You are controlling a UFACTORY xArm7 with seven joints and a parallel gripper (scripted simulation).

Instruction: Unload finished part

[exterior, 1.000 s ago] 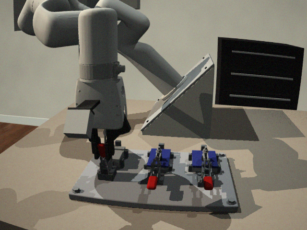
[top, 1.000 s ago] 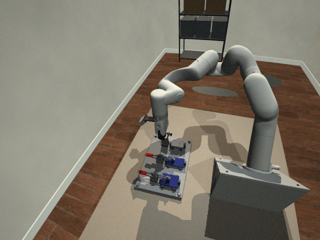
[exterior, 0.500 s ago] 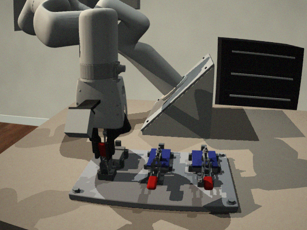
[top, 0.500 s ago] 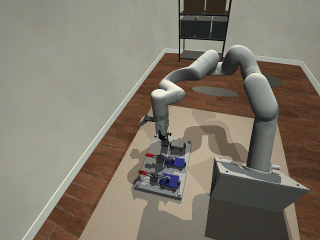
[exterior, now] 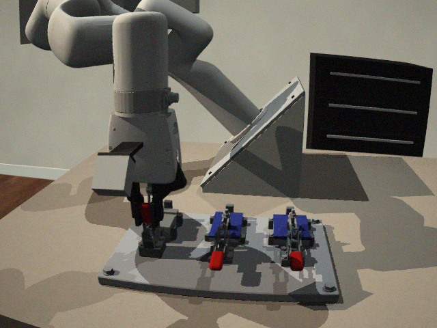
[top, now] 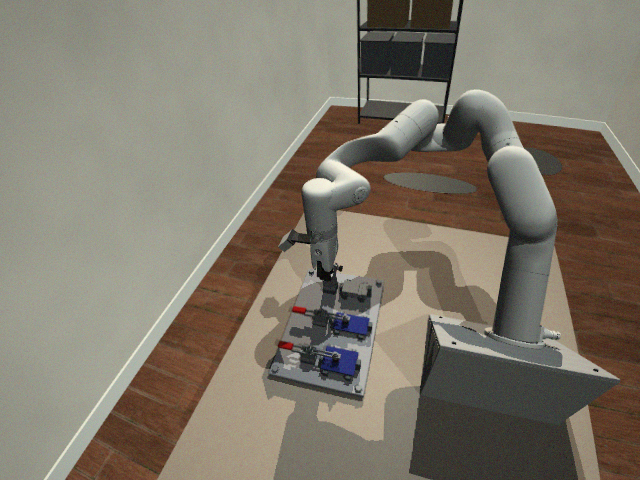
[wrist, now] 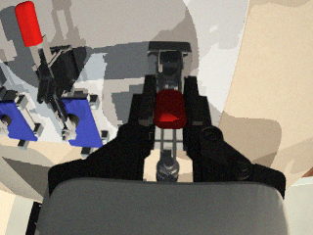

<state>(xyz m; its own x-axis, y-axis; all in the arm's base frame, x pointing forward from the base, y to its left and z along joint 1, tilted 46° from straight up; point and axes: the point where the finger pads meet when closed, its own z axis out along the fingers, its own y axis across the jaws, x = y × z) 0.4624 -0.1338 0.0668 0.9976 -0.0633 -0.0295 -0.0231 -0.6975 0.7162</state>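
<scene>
My hand is 9 cm past the grey finished part and 6 cm above it. The rest, counted from my hand: grey fixture plate 11 cm to the left, 8 cm below, 4 cm behind; then blue blank 11 cm to the left, 9 cm behind, 7 cm below.
</scene>
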